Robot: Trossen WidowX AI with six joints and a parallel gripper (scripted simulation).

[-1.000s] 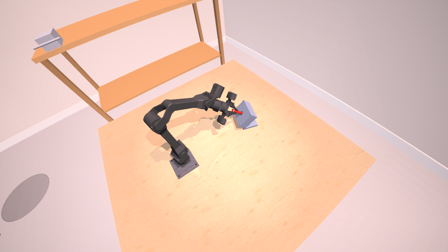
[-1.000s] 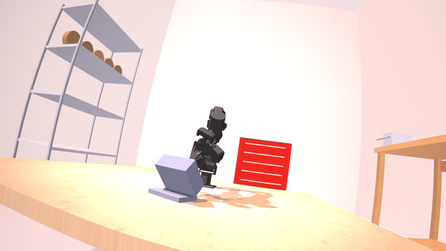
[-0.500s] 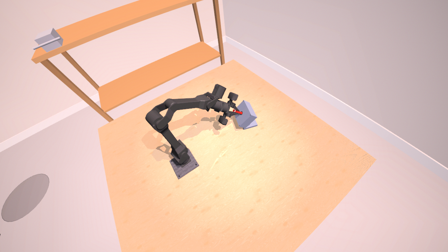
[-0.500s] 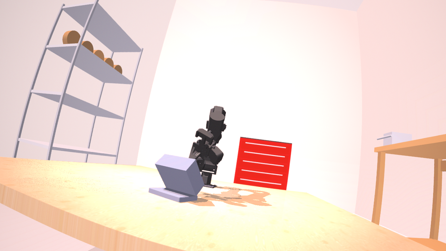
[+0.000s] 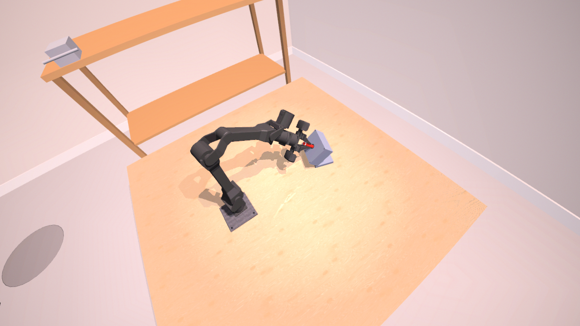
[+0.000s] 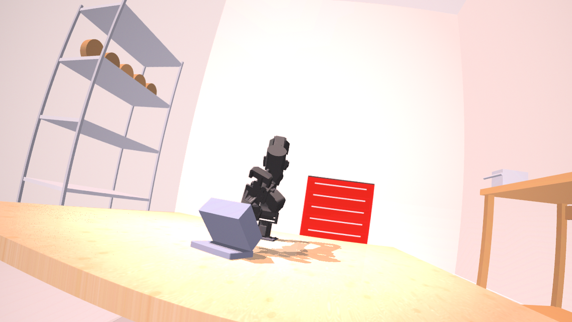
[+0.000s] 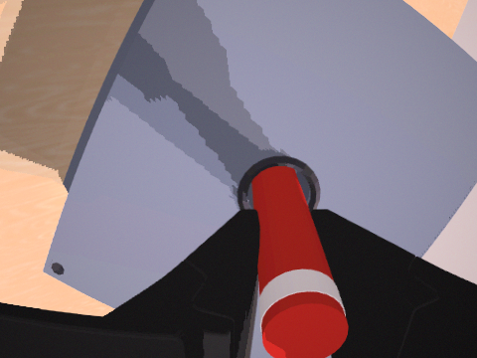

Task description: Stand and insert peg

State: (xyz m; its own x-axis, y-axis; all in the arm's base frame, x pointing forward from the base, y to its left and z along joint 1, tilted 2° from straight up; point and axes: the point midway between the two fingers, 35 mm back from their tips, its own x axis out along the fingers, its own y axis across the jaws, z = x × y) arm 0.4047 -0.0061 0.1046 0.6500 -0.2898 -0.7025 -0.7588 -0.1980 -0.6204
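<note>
The grey sloped panel is 3 cm ahead of my gripper tip, 1 cm to the right of it and 3 cm below it. The rest, counted from my gripper tip: red peg: 1 cm behind, 1 cm to the left, 1 cm above.
</note>
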